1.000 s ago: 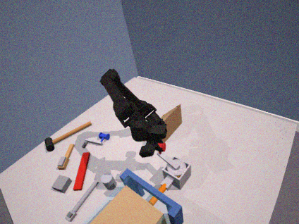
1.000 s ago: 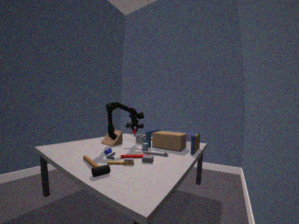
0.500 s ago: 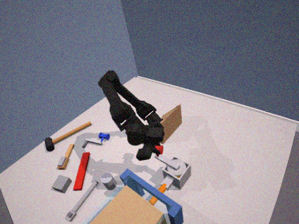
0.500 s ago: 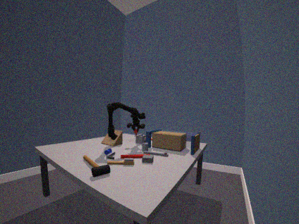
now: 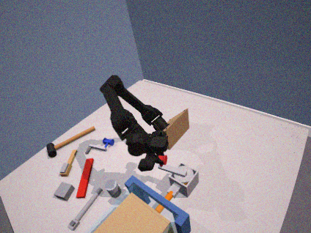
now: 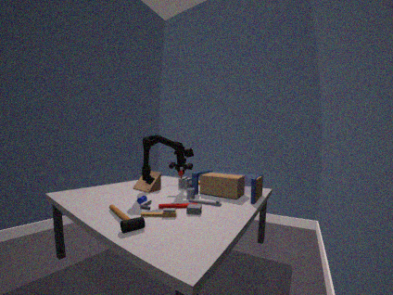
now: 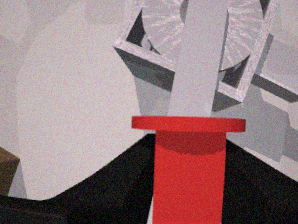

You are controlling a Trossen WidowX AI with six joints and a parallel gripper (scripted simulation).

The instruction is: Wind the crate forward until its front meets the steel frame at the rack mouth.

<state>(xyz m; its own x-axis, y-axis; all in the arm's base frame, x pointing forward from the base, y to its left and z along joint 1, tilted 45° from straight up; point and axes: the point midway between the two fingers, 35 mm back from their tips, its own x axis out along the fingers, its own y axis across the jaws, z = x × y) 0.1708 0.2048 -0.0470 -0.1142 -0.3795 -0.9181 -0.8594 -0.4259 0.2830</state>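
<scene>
My gripper tip is 1 cm past the winch handle, 2 cm to the right of it and 3 cm above it. The rest, counted from my gripper tip: red knob: 1 cm ahead, 2 cm to the right; grey winch: 4 cm behind, 7 cm to the left, 10 cm below; blue steel frame: 13 cm ahead, 10 cm to the left, 3 cm below.
</scene>
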